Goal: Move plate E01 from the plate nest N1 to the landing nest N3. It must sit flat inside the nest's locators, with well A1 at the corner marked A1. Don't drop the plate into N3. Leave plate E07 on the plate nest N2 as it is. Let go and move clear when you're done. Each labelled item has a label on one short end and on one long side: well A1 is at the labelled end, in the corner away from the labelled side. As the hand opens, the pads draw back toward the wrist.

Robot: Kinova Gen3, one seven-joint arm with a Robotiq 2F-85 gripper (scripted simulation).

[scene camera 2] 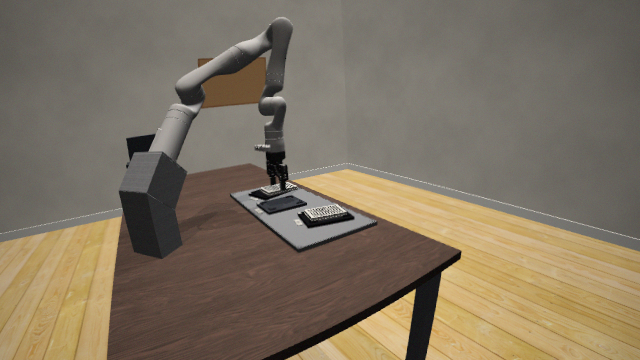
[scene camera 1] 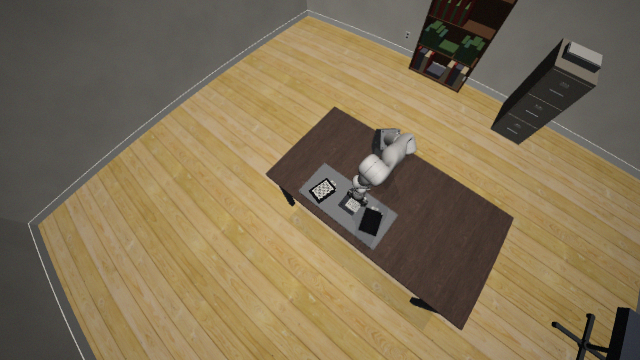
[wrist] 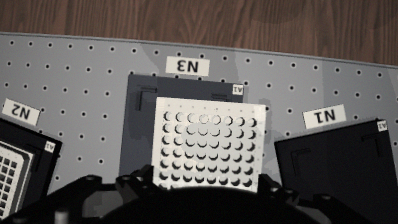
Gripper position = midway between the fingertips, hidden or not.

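The wrist view shows a landing nest N3 (wrist: 138,127), an N3 label (wrist: 175,65) and my gripper (wrist: 205,181).
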